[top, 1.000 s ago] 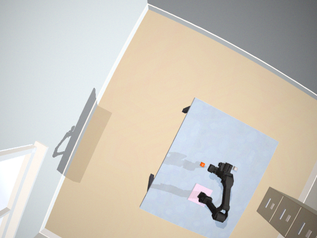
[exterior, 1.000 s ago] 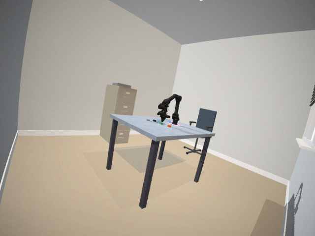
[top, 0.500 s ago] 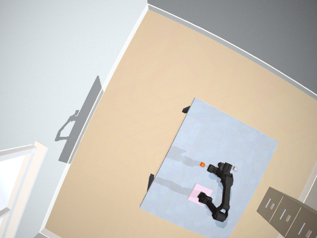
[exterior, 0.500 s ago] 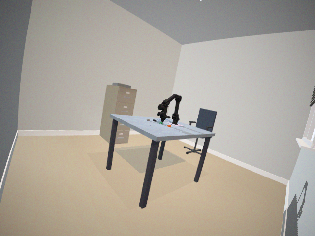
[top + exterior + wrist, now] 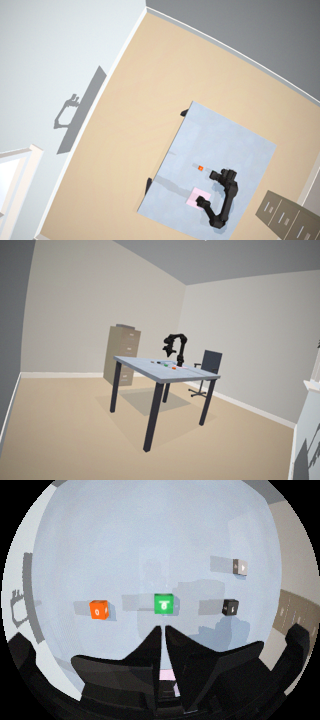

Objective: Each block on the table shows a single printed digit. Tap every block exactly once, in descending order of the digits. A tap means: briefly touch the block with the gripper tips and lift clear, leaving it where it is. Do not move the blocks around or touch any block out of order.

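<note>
My gripper tip is 100 mm short of the grey block, 160 mm to the left of it and 100 mm above it. Round my gripper tip: green block 10 mm behind, 10 mm to the right, 100 mm below; then orange block 40 mm behind, 110 mm to the left, 100 mm below; then dark block 10 mm ahead, 160 mm to the right, 100 mm below.
</note>
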